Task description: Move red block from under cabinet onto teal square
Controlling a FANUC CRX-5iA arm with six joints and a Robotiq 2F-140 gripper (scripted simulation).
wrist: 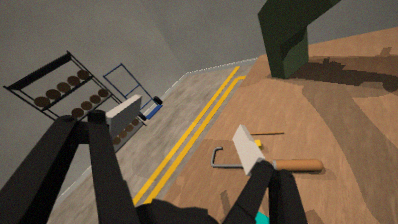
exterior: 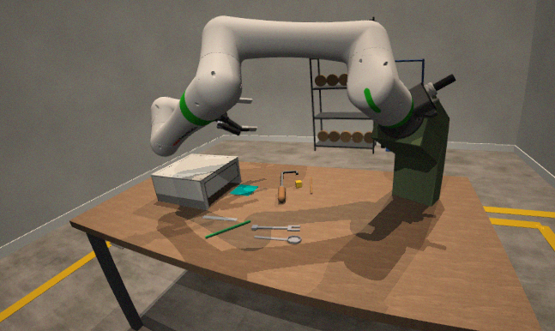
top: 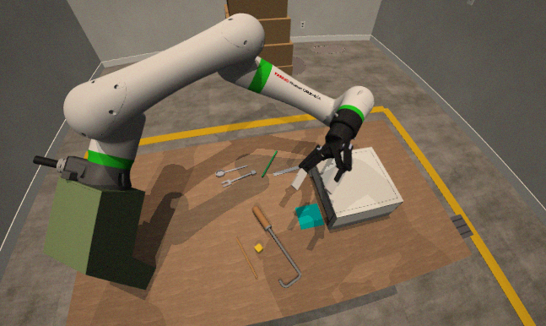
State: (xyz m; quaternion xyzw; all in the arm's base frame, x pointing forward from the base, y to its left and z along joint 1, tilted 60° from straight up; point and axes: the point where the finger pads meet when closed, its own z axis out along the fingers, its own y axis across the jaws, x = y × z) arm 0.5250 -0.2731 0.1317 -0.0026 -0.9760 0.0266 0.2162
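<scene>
Now: hand 17 cm past the yellow cube, 7 cm to the left of it and 33 cm above it. The rest, counted from my hand: red block: 24 cm ahead, 11 cm to the left, 33 cm below; teal square: 6 cm ahead, 5 cm to the left, 34 cm below; flat grey bar: 30 cm to the left, 34 cm below.
</scene>
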